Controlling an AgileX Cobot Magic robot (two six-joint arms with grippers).
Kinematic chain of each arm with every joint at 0, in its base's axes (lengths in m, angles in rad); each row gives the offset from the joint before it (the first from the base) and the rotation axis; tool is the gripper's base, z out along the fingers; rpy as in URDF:
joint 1: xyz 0 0 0.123 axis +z
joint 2: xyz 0 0 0 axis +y
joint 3: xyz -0.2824 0 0.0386 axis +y
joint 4: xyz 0.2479 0 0.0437 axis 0.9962 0 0.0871
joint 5: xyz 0 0 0 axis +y
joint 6: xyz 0.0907 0 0.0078 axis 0.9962 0 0.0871
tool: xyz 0 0 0 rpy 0 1.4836 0
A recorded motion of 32 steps. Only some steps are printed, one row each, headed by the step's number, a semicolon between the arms.
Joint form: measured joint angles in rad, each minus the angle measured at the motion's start. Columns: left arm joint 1, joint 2, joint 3, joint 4, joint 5, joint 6; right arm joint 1, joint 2, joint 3, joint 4, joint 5, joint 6.
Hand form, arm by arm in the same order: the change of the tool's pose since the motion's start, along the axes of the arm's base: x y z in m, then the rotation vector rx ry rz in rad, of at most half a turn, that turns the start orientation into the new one. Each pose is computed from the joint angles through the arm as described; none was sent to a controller.
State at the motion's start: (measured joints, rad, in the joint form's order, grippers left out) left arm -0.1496 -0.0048 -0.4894 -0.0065 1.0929 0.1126; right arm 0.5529 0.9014 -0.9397 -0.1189 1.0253 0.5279
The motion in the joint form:
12: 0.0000 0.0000 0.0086 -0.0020 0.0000 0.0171; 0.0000 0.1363 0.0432 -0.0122 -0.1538 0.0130
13: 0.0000 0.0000 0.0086 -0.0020 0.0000 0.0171; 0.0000 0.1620 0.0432 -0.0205 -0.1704 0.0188
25: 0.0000 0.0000 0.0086 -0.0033 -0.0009 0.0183; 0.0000 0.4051 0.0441 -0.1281 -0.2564 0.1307
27: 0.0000 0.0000 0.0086 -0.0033 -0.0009 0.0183; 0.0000 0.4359 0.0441 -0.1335 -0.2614 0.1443
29: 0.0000 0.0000 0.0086 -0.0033 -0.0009 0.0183; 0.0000 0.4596 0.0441 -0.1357 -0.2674 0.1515
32: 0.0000 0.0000 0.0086 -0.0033 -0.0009 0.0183; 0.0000 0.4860 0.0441 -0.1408 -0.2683 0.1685
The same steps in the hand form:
12: 0.0009 -0.0003 -0.0024 0.0143 0.0064 -0.0095; 0.0327 0.0203 -0.0287 -0.0176 0.0192 0.0085
13: 0.0009 -0.0003 -0.0024 0.0143 0.0064 -0.0095; 0.0383 0.0232 -0.0329 -0.0261 0.0242 0.0066
25: 0.0009 -0.0004 -0.0023 0.0141 0.0055 -0.0108; 0.0825 0.0436 -0.0831 -0.1369 0.1255 -0.0493
27: 0.0009 -0.0004 -0.0023 0.0141 0.0055 -0.0108; 0.0867 0.0458 -0.0906 -0.1479 0.1467 -0.0574
29: 0.0009 -0.0004 -0.0023 0.0141 0.0055 -0.0108; 0.0898 0.0478 -0.0964 -0.1554 0.1618 -0.0610
32: 0.0009 -0.0004 -0.0023 0.0141 0.0055 -0.0108; 0.0930 0.0493 -0.1032 -0.1648 0.1830 -0.0732

